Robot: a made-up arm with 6 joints.
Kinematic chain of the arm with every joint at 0, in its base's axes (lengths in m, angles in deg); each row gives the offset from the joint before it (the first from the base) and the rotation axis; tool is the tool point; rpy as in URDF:
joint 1: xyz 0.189 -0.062 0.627 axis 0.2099 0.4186 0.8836
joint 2: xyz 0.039 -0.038 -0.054 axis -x
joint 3: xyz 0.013 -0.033 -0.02 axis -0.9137 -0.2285 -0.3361
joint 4: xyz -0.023 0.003 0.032 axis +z
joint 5: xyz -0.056 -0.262 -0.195 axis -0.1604 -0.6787 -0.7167
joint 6: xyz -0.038 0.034 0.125 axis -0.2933 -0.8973 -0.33
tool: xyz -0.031 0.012 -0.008 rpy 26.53 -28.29 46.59
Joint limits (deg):
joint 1: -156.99..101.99
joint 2: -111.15..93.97
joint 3: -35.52..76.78
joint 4: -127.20..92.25
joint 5: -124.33..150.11
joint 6: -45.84..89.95
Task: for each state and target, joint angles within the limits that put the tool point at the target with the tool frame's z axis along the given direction. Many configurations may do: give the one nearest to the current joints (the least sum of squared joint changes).
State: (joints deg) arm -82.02 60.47 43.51 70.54 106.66 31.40
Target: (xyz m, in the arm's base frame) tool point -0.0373 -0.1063 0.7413 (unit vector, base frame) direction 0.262 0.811 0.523
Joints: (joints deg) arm -103.81 62.99 32.36 89.93 76.03 5.16
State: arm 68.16 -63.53 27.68 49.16 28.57 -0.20
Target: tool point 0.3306 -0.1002 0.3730 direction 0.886 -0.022 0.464
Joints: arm 96.49 -43.51 64.15 55.89 33.37 -3.32
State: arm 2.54 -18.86 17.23 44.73 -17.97 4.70
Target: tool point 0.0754 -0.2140 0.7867 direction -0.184 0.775 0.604
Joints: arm -26.93 33.94 45.56 35.70 1.05 29.70
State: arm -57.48 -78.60 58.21 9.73 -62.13 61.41
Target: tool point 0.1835 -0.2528 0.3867 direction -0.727 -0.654 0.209
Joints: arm -8.77 -100.72 76.78 40.50 -23.44 74.56
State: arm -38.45 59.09 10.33 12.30 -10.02 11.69
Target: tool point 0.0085 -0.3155 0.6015 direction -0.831 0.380 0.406
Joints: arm -30.48 29.06 -6.55 3.57 1.87 60.13
